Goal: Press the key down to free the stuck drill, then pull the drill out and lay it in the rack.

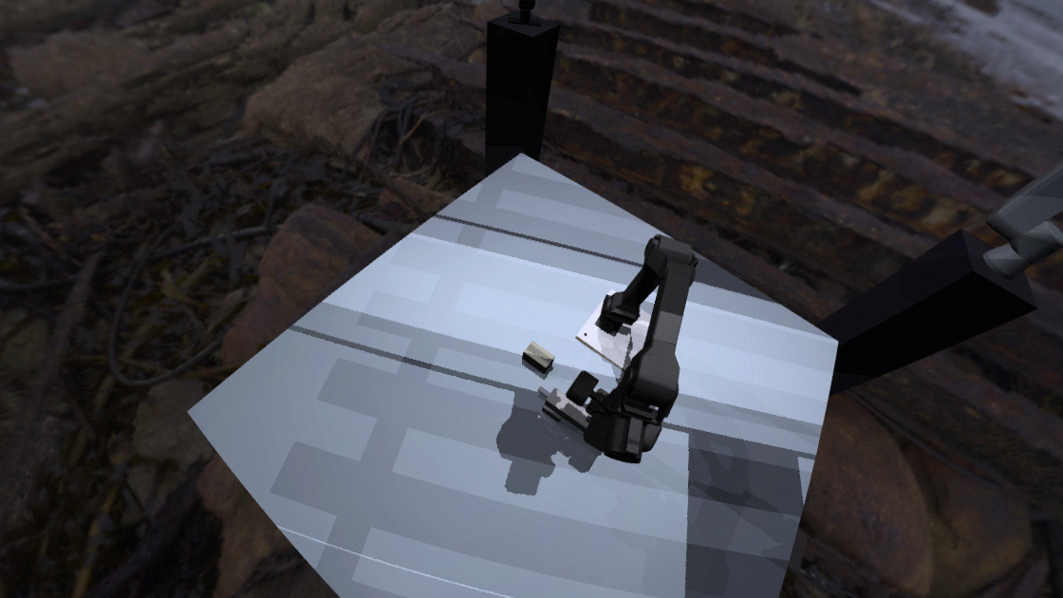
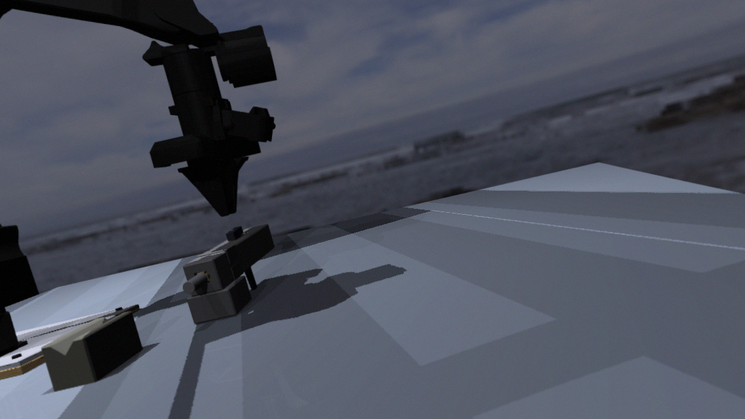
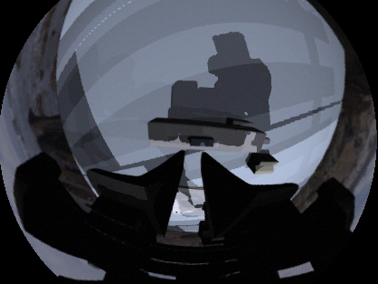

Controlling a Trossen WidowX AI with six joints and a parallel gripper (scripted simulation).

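My gripper tip is now 10 mm to the left of the dark key and 60 mm above it. Round my gripper tip: grey fixture block: 30 mm to the right, 60 mm below; drill: 80 mm to the right, 50 mm below; rack: 80 mm behind, 200 mm to the right, 80 mm below.
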